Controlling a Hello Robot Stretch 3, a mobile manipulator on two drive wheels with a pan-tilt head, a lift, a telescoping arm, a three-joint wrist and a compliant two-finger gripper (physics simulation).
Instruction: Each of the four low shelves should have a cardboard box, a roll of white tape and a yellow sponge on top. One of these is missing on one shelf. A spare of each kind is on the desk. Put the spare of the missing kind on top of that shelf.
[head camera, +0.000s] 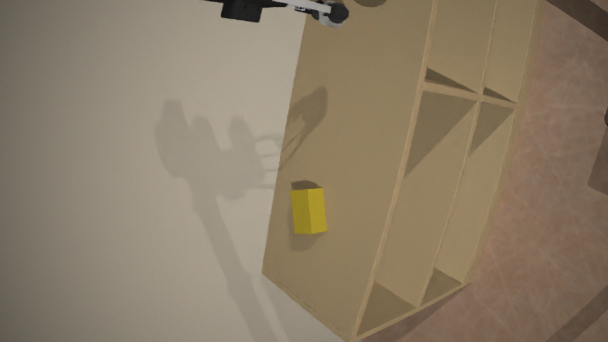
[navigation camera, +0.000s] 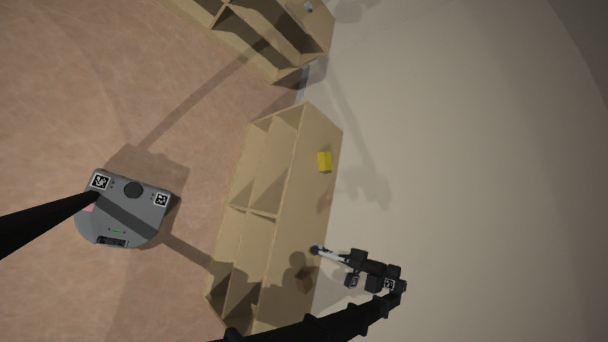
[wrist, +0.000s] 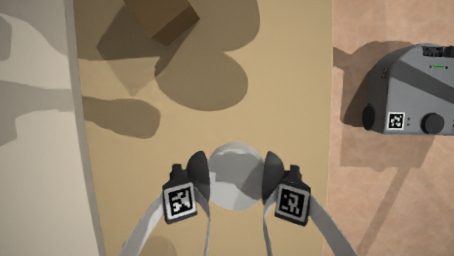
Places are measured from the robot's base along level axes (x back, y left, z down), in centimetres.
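Where they show: gripper, fingertip midpoint: (head camera: 334, 13) (navigation camera: 315, 249) (wrist: 234, 168); robot's base, origin of the base link: (navigation camera: 132, 189) (wrist: 401, 117).
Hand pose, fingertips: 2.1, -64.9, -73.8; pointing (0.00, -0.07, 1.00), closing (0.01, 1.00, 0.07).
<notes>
Things, the pixels of their centre, and the offset from my fingertips, as dx, dy, dz. Level surfaces: height alone.
- white tape, body centre: (wrist: 235, 175) (head camera: 332, 14) -0.3, +0.1, -0.6
- low wooden shelf, its level: dz +12.8
- yellow sponge, body centre: (head camera: 308, 210) (navigation camera: 325, 161) -44.4, -5.9, +10.5
- brown cardboard box, body centre: (navigation camera: 304, 281) +18.0, -10.7, +10.3
- small pale object, body centre: (navigation camera: 308, 6) -127.8, +36.8, +11.6
My gripper (head camera: 334, 14) (navigation camera: 315, 249) (wrist: 234, 168) is shut on a roll of white tape (wrist: 236, 197), whose round pale face shows between the two fingertips in the wrist view. It holds the tape above the top of a low wooden shelf (head camera: 355, 125) (navigation camera: 299, 200) (wrist: 295, 100); the gripper's shadow falls apart from it. A yellow sponge (head camera: 309, 211) (navigation camera: 325, 162) lies on that shelf top, towards one end. A brown cardboard box (navigation camera: 303, 281) (wrist: 167, 22) stands on the same top, near the gripper, partly in shadow. The desk and the spares on it do not show.
A second low shelf (navigation camera: 280, 37) stands past the sponge end, across a narrow gap, with a small pale object (navigation camera: 308, 6) on top. My wheeled base (navigation camera: 125, 215) (wrist: 420, 100) is on the floor at the shelf's open side. A pale wall (head camera: 125, 60) (navigation camera: 450, 175) (wrist: 40, 175) runs behind the shelf.
</notes>
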